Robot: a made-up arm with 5 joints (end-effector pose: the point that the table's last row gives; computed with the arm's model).
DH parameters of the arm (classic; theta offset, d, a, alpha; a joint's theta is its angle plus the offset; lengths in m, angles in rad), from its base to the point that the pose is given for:
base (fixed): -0.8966 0 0.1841 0
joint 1: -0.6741 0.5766 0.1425 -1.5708
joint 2: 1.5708 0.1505 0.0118 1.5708
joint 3: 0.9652 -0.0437 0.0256 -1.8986
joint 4: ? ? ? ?
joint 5: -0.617 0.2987 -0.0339 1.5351
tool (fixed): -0.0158 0.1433 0 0
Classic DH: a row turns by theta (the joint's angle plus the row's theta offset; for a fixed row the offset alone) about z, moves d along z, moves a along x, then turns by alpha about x.
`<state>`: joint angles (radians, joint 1 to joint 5).
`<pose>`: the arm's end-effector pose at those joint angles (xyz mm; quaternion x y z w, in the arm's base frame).
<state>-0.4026 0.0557 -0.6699 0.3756 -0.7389</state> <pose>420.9 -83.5 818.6 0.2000 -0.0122 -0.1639 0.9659</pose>
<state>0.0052 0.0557 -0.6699 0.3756 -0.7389</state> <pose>371.9 32.9 818.6 0.1983 0.0285 0.0351 0.9791</pose>
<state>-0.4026 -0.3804 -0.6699 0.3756 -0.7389</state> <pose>449.3 -16.8 661.6 -0.0109 0.0373 -0.1745 0.9839</pose>
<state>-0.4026 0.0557 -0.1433 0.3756 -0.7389</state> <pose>298.1 -32.5 840.6 0.1337 -0.2623 -0.1232 0.9477</pose>
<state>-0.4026 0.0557 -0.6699 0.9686 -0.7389</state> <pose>382.6 -237.1 904.9 0.4648 0.0304 -0.0731 0.8819</pose>
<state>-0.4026 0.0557 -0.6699 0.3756 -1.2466</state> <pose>362.2 -49.1 789.6 0.1564 -0.2531 -0.2174 0.9296</pose>
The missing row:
joint 4: 0.0354 0.1535 0.0322 -1.2228
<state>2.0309 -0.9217 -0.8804 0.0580 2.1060</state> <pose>-18.8 187.8 149.2 -0.7966 0.4595 -0.1521 0.3621</pose>
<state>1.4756 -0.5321 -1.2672 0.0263 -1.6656</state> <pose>-76.2 72.3 397.1 -0.0563 -0.3148 0.6504 0.6890</pose>
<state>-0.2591 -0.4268 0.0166 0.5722 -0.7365</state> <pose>233.2 63.7 706.2 -0.0073 -0.2303 0.0674 0.9708</pose>
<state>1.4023 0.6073 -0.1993 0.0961 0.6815</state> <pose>106.9 228.8 958.8 -0.0458 0.4881 0.6900 0.5325</pose>
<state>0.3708 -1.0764 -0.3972 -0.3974 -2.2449</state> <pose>385.2 -140.5 181.0 -0.2828 -0.7581 0.5125 0.2874</pose>
